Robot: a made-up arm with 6 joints.
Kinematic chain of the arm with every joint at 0, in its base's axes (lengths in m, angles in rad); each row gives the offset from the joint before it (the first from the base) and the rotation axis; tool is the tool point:
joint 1: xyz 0 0 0.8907 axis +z
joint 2: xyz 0.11 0 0 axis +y
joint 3: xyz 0 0 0.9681 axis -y
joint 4: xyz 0 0 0.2 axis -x
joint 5: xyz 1.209 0 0 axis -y
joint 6: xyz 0.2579 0 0 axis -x
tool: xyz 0 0 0
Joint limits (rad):
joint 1: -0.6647..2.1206
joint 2: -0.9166..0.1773
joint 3: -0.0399..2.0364
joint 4: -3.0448..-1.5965
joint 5: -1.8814..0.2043
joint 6: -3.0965..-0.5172
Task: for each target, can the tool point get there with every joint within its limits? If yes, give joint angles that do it. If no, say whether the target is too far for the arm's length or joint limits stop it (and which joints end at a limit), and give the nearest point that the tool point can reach.
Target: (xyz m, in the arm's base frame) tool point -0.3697 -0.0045 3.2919
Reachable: yes | joints 0.0248 -0.2290 1.3779 -2.5560 -0.0330 -1.2662
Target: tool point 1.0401 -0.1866 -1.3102
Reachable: no: joint limits stop it (at a limit: joint 1, joint 2, joint 3, joint 4, joint 5) | nearest point 0.9473 -1.5912 1.2552 | short by 2.926 m
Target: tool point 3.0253 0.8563 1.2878
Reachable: no: too far | nearest point 1.6853 0.4770 1.7046 | short by 1.454 m
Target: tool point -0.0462 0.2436 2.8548
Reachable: yes | joints 1.0120 -0.6856 0.1329 -2.2280 -0.9691 -1.2100
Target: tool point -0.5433 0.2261 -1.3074
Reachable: no: joint limits stop it (at a limit: joint 2, joint 3, joint 4, joint 5) | nearest point -1.7097 0.7115 1.2552 | short by 2.857 m
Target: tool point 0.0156 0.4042 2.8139
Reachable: yes | joints 1.1421 -0.4799 0.1785 -2.5022 -1.5524 -1.7776
